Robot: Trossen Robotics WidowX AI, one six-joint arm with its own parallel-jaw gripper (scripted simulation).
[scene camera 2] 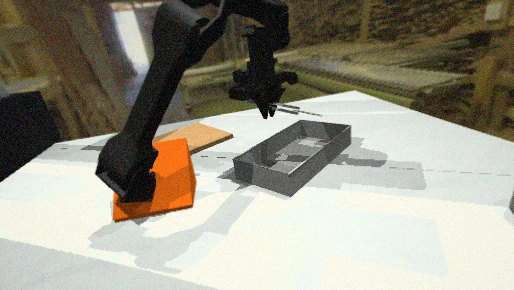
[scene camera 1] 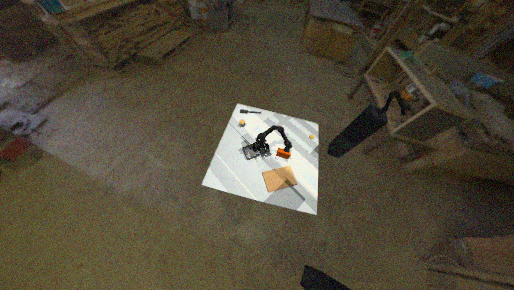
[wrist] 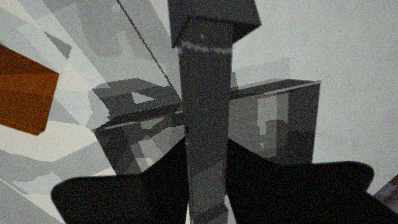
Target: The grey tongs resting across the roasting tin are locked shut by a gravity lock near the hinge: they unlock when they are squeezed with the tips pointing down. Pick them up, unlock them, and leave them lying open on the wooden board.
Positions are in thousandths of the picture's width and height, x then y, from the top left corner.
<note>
In view: my gripper (scene camera 2: 522,405), a wooden board (scene camera 2: 388,471) and a roasting tin (scene camera 2: 552,564).
My gripper shows as well in the wrist view (wrist: 509,614). The roasting tin shows as well in the wrist view (wrist: 697,542).
</note>
